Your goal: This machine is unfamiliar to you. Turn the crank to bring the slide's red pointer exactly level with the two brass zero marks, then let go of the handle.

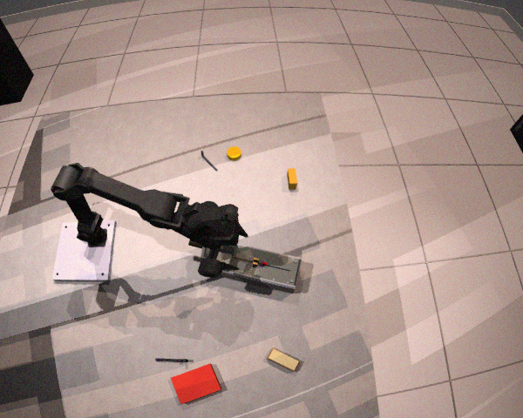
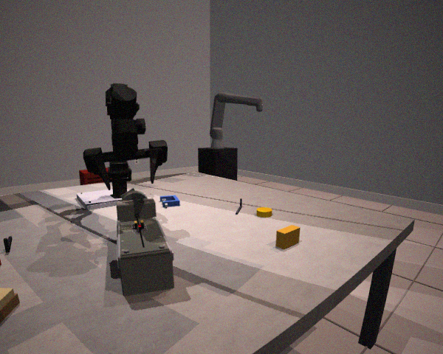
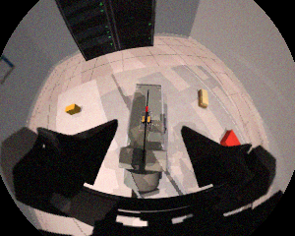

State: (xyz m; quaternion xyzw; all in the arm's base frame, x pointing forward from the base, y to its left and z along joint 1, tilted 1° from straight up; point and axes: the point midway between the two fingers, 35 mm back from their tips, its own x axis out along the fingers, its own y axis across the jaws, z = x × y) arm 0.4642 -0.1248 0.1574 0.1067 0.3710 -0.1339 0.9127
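The dark crank handle lies 13 cm behind my gripper tip, 10 cm below it and 7 cm to the left of it. The rest, counted from my gripper tip: tan block: 28 cm to the right, 14 cm below, 9 cm ahead; red plate: 34 cm to the right, 16 cm behind, 14 cm below; red pointer: 8 cm below, 6 cm ahead, 1 cm to the right.
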